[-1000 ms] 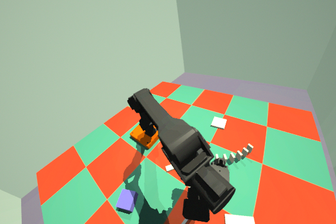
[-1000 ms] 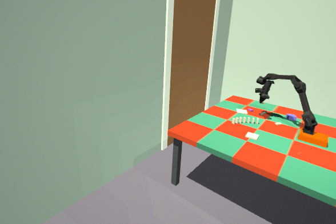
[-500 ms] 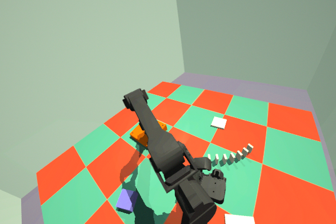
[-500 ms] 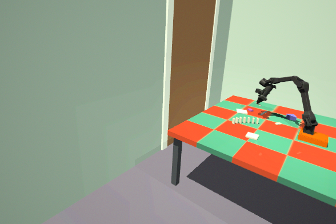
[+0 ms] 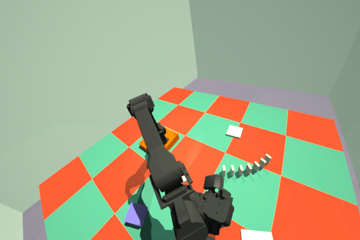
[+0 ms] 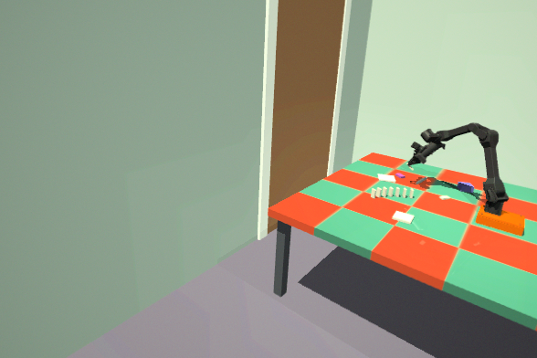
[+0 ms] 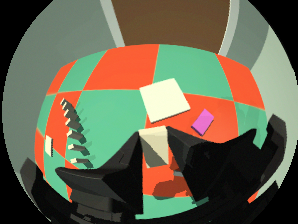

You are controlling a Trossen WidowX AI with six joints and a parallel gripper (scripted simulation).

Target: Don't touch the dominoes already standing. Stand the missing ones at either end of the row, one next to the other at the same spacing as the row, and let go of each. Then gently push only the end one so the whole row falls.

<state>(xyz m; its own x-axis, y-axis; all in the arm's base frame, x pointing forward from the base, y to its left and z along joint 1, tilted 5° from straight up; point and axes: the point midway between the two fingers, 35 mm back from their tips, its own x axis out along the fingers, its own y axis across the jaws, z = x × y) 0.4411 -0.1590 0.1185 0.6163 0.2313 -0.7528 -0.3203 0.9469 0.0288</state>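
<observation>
Right now my gripper tip is 110 mm above the small purple piece, 100 mm to the left of it and 60 mm short of it. Round my gripper tip: thin stick: 110 mm to the right, 110 mm below, 70 mm behind; then purple block: 300 mm behind, 170 mm to the right, 100 mm below; then white card: 450 mm to the left, 140 mm behind, 110 mm below.
</observation>
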